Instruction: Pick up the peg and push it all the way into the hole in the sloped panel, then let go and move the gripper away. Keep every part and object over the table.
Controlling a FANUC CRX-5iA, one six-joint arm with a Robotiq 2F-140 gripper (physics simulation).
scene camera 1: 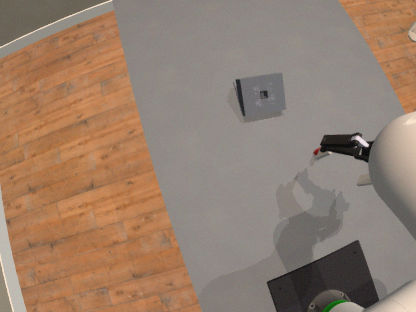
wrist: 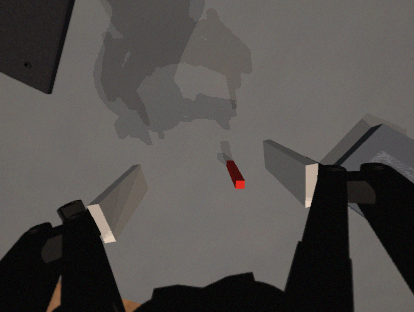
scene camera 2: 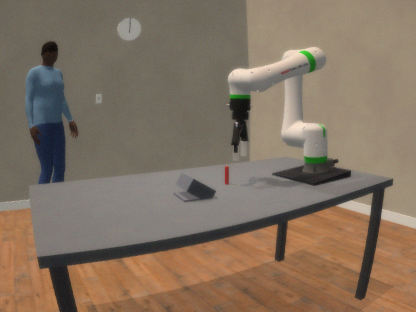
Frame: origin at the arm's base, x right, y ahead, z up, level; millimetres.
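Seen in the pictures: gripper, fingertip midpoint: (scene camera 1: 339,167) (wrist: 203,165) (scene camera 2: 240,158); arm's base, link origin: (scene camera 2: 315,172).
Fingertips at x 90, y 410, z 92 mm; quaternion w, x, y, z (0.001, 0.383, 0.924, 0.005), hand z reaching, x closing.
Pixels of each thing's top centre, then the offset from my fingertips to it. Level surfaces: height alone.
- red peg, top centre: (wrist: 240,184) (scene camera 1: 327,146) (scene camera 2: 226,166) dx +7, dy +65, dz -34 mm
- grey sloped panel, top centre: (scene camera 1: 264,84) (scene camera 2: 193,174) dx -120, dy +279, dz -27 mm
- grey table, surface height: dz -114 mm
The red peg (scene camera 1: 317,151) (scene camera 2: 226,175) (wrist: 234,173) stands upright on the table, partly hidden by a finger in scene camera 1. My gripper (scene camera 1: 343,167) (scene camera 2: 239,152) (wrist: 203,165) is open and empty, pointing down, with its fingertips above the peg's top. In the wrist view the peg shows between the two finger pads, nearer the right one. The grey sloped panel (scene camera 1: 274,104) (scene camera 2: 201,186) (wrist: 385,142) stands apart from the peg. Its square hole (scene camera 1: 264,94) is empty in scene camera 1; in the wrist view the hole is hidden behind the right finger or out of frame.
The grey table (scene camera 1: 190,150) (scene camera 2: 115,215) carries the panel, the peg and the robot. The dark base plate (scene camera 1: 295,290) (scene camera 2: 287,174) (wrist: 30,35) lies under the robot's base. A person (scene camera 2: 48,100) stands behind the table's far left side.
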